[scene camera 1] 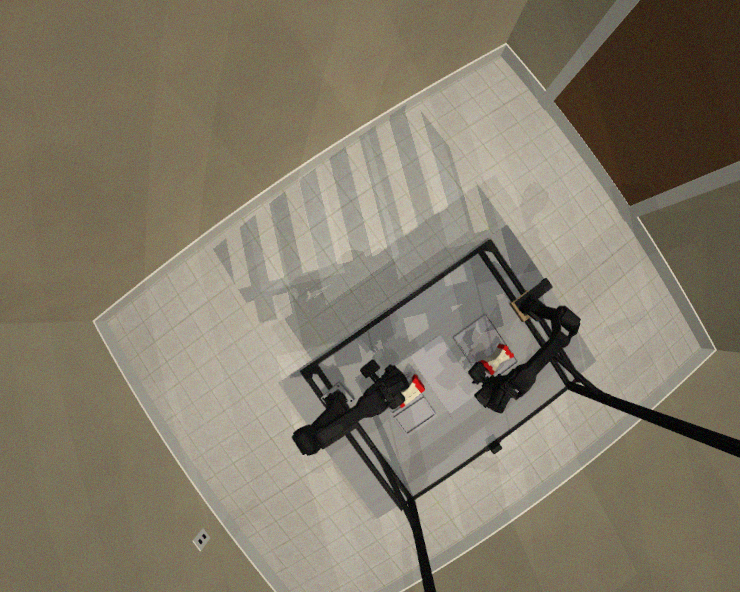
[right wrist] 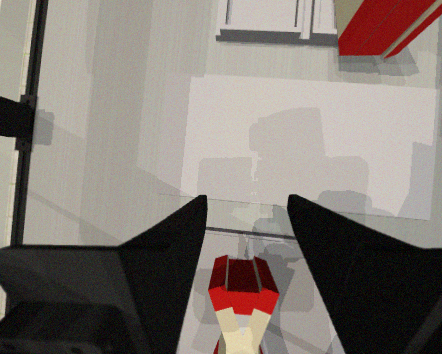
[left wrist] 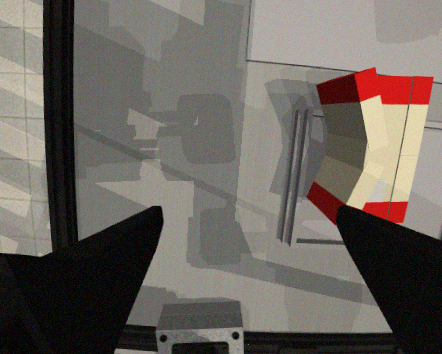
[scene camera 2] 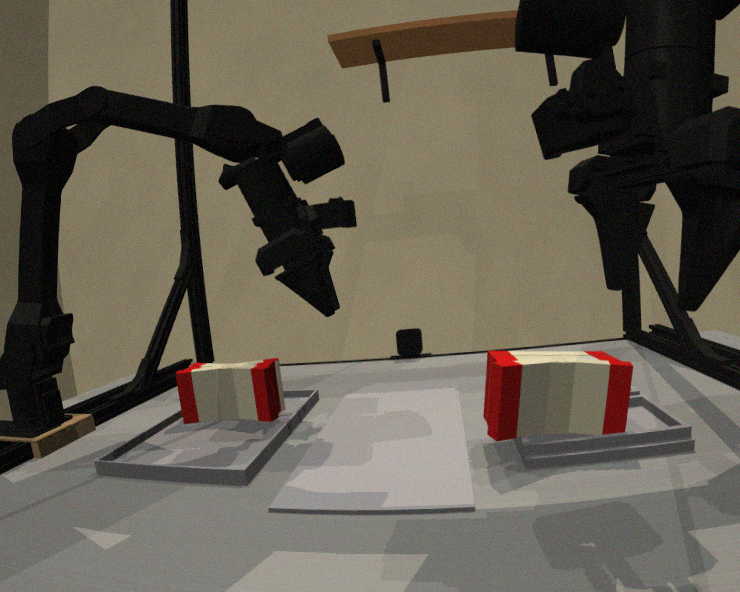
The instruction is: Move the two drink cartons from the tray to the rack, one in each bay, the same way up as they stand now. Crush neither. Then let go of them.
Labels:
The same spot on a pale mat: (right wrist: 360,148) is (scene camera 2: 381,459).

